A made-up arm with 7 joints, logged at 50 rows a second.
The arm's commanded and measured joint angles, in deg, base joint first. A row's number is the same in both.
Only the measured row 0 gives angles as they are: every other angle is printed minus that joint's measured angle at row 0.
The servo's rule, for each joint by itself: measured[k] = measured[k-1] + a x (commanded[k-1-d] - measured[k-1]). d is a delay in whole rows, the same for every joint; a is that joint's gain. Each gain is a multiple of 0.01, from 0.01 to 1. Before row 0 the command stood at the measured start. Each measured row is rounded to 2 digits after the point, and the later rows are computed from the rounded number. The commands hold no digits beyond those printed.
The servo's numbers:
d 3
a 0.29 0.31 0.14 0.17 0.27 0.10 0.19
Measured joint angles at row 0:
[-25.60, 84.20, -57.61, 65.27, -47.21, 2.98, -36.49]
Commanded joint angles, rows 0 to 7:
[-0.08, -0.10, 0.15, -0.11, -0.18, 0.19, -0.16]
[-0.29, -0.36, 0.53, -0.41, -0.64, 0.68, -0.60]
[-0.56, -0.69, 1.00, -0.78, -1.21, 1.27, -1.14]
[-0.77, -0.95, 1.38, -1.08, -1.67, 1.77, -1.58]
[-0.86, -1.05, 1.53, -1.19, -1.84, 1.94, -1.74]
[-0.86, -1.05, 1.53, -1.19, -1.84, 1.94, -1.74]
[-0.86, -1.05, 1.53, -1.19, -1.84, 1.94, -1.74]
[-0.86, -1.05, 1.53, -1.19, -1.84, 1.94, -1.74]
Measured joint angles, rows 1 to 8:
[0.00, 0.00, 0.00, 0.00, 0.00, 0.00, 0.00]
[0.00, 0.00, 0.00, 0.00, 0.00, 0.00, 0.00]
[0.00, 0.00, 0.00, 0.00, 0.00, 0.00, 0.00]
[-0.02, -0.03, 0.02, -0.02, -0.05, 0.02, -0.03]
[-0.10, -0.13, 0.09, -0.09, -0.21, 0.09, -0.14]
[-0.23, -0.30, 0.22, -0.21, -0.48, 0.21, -0.33]
[-0.39, -0.50, 0.38, -0.36, -0.80, 0.37, -0.57]
[-0.53, -0.67, 0.54, -0.50, -1.08, 0.53, -0.79]

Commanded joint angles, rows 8 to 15:
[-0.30, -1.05, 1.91, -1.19, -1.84, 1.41, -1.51]
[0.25, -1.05, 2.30, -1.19, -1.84, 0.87, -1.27]
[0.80, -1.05, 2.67, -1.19, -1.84, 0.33, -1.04]
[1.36, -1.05, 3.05, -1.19, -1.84, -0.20, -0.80]
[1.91, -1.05, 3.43, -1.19, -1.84, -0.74, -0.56]
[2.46, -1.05, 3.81, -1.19, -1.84, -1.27, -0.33]
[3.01, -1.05, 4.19, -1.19, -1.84, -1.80, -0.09]
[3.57, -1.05, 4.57, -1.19, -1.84, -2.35, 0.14]
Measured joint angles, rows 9 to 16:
[-0.63, -0.79, 0.68, -0.62, -1.29, 0.67, -0.97]
[-0.70, -0.87, 0.80, -0.72, -1.44, 0.80, -1.12]
[-0.75, -0.93, 0.90, -0.80, -1.55, 0.91, -1.24]
[-0.62, -0.97, 1.04, -0.87, -1.63, 0.96, -1.29]
[-0.37, -0.99, 1.22, -0.92, -1.69, 0.95, -1.29]
[-0.03, -1.01, 1.42, -0.97, -1.73, 0.89, -1.24]
[0.37, -1.02, 1.65, -1.01, -1.76, 0.78, -1.16]
[0.82, -1.03, 1.90, -1.04, -1.78, 0.63, -1.05]

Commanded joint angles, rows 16 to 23:
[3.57, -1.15, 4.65, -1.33, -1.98, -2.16, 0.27]
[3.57, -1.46, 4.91, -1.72, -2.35, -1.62, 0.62]
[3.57, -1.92, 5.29, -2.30, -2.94, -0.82, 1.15]
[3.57, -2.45, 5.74, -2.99, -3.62, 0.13, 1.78]
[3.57, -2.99, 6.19, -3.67, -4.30, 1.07, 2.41]
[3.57, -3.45, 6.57, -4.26, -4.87, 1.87, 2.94]
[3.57, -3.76, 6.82, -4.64, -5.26, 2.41, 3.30]
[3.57, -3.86, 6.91, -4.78, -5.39, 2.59, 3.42]
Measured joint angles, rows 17 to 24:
[1.30, -1.04, 2.17, -1.07, -1.80, 0.44, -0.91]
[1.80, -1.04, 2.45, -1.09, -1.81, 0.22, -0.75]
[2.31, -1.04, 2.75, -1.11, -1.82, -0.04, -0.58]
[2.68, -1.07, 3.02, -1.15, -1.86, -0.25, -0.42]
[2.94, -1.19, 3.28, -1.25, -1.99, -0.39, -0.22]
[3.12, -1.42, 3.56, -1.43, -2.25, -0.43, 0.04]
[3.25, -1.74, 3.87, -1.70, -2.62, -0.37, 0.37]
[3.34, -2.13, 4.19, -2.03, -3.07, -0.23, 0.76]

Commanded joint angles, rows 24 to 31:
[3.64, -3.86, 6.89, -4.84, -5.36, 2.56, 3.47]
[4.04, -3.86, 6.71, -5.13, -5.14, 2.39, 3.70]
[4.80, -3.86, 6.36, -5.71, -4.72, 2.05, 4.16]
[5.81, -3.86, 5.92, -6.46, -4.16, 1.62, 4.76]
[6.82, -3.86, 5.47, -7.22, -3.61, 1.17, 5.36]
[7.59, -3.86, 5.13, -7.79, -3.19, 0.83, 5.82]
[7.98, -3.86, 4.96, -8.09, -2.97, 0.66, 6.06]
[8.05, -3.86, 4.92, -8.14, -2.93, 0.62, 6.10]
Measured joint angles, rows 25 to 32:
[3.41, -2.54, 4.52, -2.41, -3.56, -0.02, 1.17]
[3.46, -2.92, 4.84, -2.79, -4.02, 0.22, 1.57]
[3.49, -3.21, 5.13, -3.13, -4.39, 0.46, 1.92]
[3.53, -3.41, 5.38, -3.42, -4.65, 0.67, 2.21]
[3.68, -3.55, 5.57, -3.71, -4.78, 0.84, 2.49]
[4.00, -3.65, 5.68, -4.05, -4.76, 0.96, 2.81]
[4.52, -3.72, 5.71, -4.46, -4.60, 1.03, 3.18]
[5.19, -3.76, 5.68, -4.93, -4.33, 1.04, 3.59]

